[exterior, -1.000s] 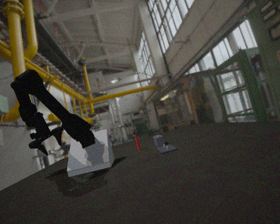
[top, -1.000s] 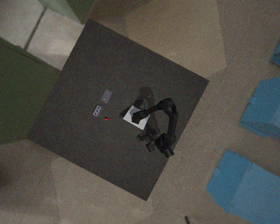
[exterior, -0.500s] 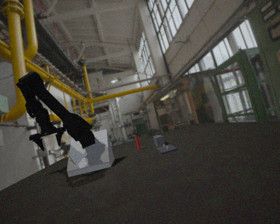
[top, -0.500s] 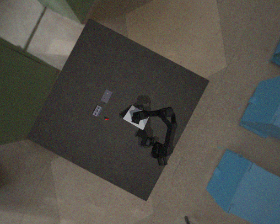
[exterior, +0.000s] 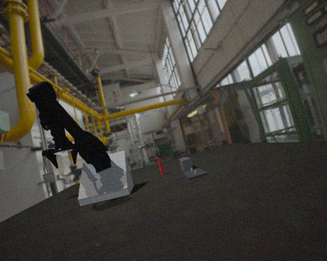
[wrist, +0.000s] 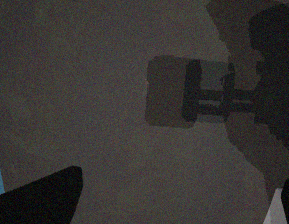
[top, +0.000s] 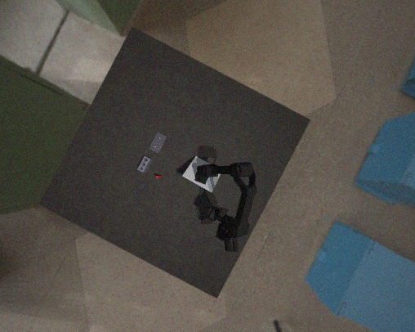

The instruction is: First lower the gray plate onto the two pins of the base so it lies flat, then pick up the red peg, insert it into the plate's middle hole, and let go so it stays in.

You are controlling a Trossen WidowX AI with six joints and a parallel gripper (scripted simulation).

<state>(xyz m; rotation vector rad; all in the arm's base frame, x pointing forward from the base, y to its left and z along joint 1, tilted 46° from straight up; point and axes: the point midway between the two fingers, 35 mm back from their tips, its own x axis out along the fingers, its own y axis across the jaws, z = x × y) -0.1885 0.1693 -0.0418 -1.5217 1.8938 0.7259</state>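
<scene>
My gripper tip is 56 cm short of the gray plate, 12 cm above it and 10 cm to the left of it. Round my gripper tip: red peg: 45 cm ahead, 11 cm below, 6 cm to the right.
</scene>
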